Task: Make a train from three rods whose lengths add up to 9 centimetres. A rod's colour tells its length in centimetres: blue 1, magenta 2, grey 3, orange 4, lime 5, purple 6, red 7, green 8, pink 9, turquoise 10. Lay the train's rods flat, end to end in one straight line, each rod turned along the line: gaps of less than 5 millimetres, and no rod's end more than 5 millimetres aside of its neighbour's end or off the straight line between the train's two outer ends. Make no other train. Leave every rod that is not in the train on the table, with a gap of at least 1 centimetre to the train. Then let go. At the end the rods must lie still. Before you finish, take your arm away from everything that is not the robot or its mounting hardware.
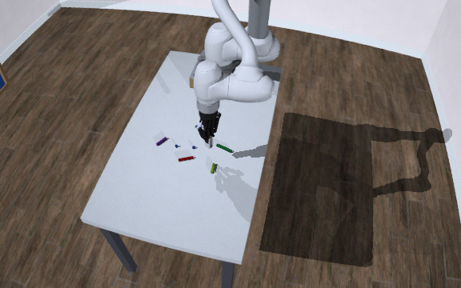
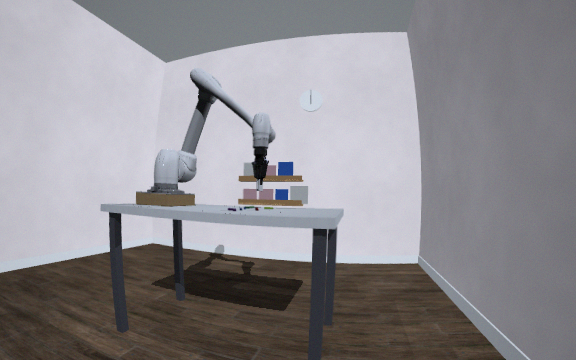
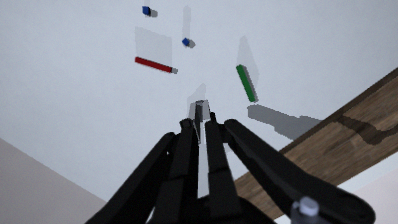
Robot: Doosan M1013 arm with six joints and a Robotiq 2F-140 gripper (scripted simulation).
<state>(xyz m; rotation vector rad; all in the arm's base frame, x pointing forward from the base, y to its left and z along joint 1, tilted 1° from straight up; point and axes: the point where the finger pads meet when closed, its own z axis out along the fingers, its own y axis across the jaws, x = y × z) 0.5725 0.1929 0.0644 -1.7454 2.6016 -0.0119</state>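
Right now the purple rod is 10 mm behind my hand, 260 mm to the right of it and 130 mm below it. The rest, counted from my hand: green rod 90 mm behind, 40 mm to the left, 130 mm below; grey rod 30 mm below; lime rod 40 mm ahead, 30 mm to the left, 130 mm below.
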